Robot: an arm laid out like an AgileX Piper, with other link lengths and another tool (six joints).
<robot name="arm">
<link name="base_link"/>
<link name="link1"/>
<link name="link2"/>
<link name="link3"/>
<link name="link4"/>
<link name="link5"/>
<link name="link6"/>
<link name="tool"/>
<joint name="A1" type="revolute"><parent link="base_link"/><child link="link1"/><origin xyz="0.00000 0.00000 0.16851"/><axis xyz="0 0 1"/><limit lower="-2.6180" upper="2.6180"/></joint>
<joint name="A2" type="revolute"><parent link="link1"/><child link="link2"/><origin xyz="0.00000 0.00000 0.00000" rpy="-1.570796 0.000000 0.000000"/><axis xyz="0 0 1"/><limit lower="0.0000" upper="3.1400"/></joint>
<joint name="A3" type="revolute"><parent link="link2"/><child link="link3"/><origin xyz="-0.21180 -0.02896 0.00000"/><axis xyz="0 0 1"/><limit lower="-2.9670" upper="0.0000"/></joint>
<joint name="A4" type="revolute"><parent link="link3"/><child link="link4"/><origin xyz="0.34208 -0.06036 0.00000" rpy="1.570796 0.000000 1.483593"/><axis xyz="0 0 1"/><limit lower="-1.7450" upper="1.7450"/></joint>
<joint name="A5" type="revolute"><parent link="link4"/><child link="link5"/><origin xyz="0.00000 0.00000 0.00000" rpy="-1.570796 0.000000 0.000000"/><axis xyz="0 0 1"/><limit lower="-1.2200" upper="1.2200"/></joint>
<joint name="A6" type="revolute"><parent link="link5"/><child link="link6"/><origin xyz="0.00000 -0.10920 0.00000" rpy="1.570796 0.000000 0.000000"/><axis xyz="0 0 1"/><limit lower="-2.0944" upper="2.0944"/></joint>
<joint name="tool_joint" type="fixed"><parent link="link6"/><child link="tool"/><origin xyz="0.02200 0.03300 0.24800" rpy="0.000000 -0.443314 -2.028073"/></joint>
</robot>
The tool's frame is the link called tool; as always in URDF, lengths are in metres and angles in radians.
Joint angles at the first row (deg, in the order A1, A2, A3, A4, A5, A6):
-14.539, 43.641, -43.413, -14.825, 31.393, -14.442
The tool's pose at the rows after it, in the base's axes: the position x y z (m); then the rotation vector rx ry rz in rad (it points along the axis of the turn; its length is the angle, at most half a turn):
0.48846 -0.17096 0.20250 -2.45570 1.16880 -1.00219
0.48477 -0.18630 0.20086 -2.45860 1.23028 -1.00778
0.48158 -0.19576 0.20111 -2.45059 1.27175 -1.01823
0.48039 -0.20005 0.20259 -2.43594 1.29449 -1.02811
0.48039 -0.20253 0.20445 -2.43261 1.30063 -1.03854
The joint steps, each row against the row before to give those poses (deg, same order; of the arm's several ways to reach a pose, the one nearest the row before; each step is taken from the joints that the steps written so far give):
0.001, 2.620, -2.195, -3.713, 2.060, 4.119
0.000, 1.387, -1.017, -4.267, 1.087, 3.989
-0.001, 0.359, -0.222, -2.756, 0.589, 2.915
0.001, 0.001, 0.001, -1.386, 0.149, 1.901
0.000, -0.001, -0.001, -0.834, -0.124, 0.789

